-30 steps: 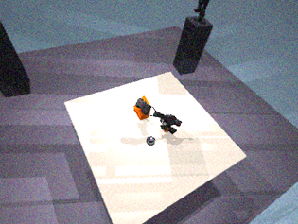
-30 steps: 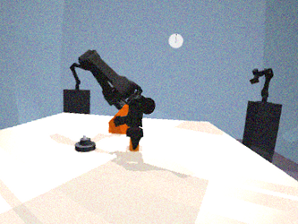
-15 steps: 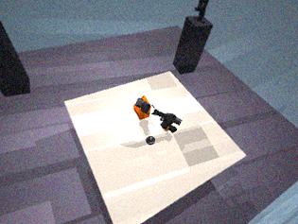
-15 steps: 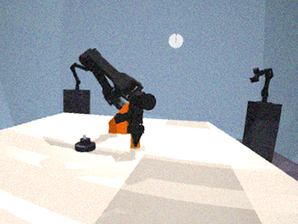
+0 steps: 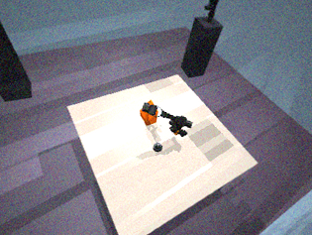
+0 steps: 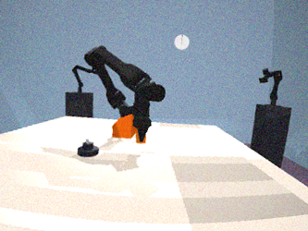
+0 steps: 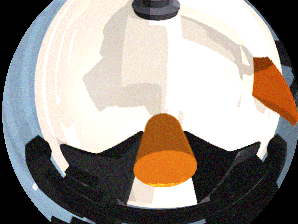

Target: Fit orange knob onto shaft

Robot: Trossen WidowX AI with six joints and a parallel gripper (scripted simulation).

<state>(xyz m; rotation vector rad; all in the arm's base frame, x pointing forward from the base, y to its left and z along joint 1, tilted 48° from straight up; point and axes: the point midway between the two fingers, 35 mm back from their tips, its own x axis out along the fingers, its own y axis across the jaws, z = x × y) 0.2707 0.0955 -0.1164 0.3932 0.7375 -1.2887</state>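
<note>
My gripper tip is 60 mm short of the dark round pedestal, 200 mm to the left of it and 30 mm above it. The rest, counted from my gripper tip: orange knob 30 mm above.
</note>
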